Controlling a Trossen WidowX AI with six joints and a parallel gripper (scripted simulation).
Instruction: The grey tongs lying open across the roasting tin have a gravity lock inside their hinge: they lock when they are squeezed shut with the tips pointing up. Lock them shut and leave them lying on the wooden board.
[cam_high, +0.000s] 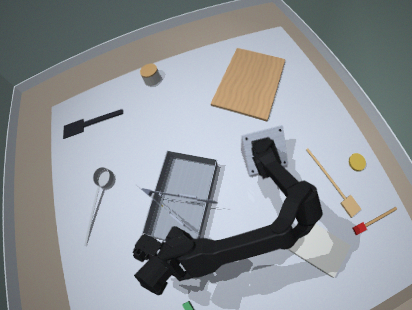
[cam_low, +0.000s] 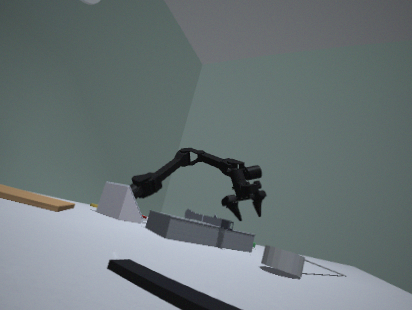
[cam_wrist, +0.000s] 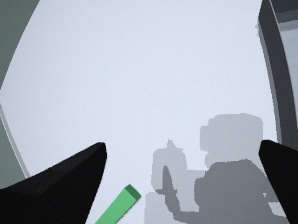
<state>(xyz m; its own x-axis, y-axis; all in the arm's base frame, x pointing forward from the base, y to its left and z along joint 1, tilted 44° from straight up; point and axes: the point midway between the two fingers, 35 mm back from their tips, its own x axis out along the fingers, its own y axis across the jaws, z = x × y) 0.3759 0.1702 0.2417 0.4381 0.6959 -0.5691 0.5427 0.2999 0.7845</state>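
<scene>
The grey roasting tin is 210 mm to the right of my gripper tip, 90 mm behind it and 80 mm below it. From my gripper tip the other things lie so: black spatula 660 mm to the right, 290 mm ahead, 110 mm below; then yellow disc 760 mm behind, 170 mm to the right, 100 mm below; then white block 490 mm behind, 100 mm below, 80 mm to the left.
</scene>
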